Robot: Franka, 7 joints.
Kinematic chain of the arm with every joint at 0, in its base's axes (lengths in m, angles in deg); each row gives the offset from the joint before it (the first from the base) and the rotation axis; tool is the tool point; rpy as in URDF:
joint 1: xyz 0 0 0.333 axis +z
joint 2: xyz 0 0 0 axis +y
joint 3: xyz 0 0 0.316 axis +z
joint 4: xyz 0.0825 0 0 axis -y
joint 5: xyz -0.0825 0 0.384 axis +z
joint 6: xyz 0 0 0 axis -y
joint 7: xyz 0.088 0 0 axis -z
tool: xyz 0 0 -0.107 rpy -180 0 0
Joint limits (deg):
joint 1: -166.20..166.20
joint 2: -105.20..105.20
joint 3: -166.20..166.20
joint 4: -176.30..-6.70
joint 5: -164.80..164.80
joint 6: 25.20..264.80
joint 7: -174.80..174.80
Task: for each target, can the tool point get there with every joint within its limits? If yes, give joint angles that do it. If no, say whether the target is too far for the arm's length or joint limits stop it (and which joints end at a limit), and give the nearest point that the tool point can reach.
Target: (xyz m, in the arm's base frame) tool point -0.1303 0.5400 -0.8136
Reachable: no: too far | nearest point -0.0997 0.4131 -0.3415 | short by 0.490 m
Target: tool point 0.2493 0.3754 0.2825
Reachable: yes | joints -31.08 -11.30 96.18 -147.28 -112.63 113.66 -139.36
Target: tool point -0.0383 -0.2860 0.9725
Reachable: yes | joints -40.77 -44.47 -25.48 -96.72 111.05 130.32 105.84
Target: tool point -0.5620 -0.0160 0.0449
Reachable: yes | joints -130.35 62.54 -43.72 -111.69 76.20 142.92 -39.49
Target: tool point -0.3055 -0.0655 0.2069
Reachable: yes | joints 115.83 -26.66 79.16 -159.85 -128.25 166.52 -106.75
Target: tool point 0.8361 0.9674 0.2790
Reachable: no: too far | nearest point 0.5605 0.6485 0.2968 | short by 0.422 m
